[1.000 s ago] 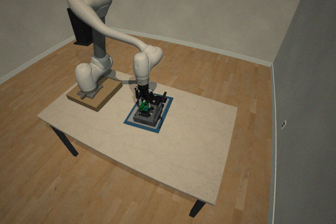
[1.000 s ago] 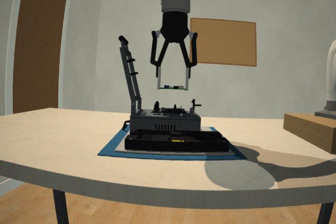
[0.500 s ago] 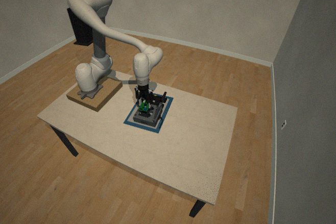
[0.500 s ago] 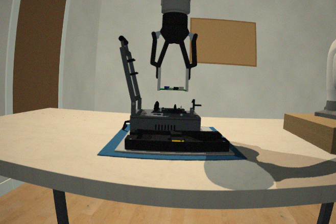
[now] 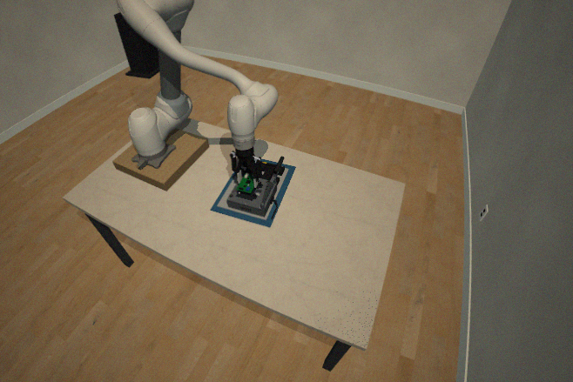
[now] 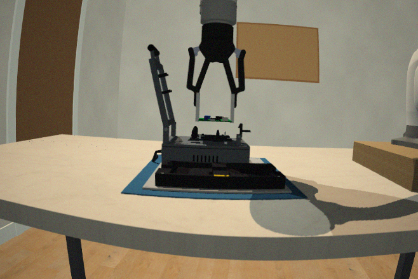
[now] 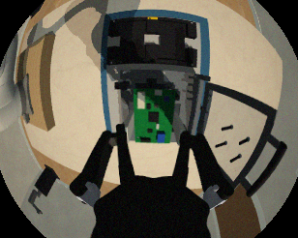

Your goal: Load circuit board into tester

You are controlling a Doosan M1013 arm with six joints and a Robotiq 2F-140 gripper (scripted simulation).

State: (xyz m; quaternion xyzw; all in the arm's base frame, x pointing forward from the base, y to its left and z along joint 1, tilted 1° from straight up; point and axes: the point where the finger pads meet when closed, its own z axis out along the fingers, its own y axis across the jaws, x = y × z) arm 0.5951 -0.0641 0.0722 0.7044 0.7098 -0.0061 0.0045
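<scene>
The grey tester is 3 cm ahead of my hand, 4 cm to the left of it and 2 cm below it. Also, from my hand: green circuit board (2 cm below); latch hook (6 cm behind, 6 cm to the left, 4 cm below); tester lid (13 cm ahead, 5 cm above).
</scene>
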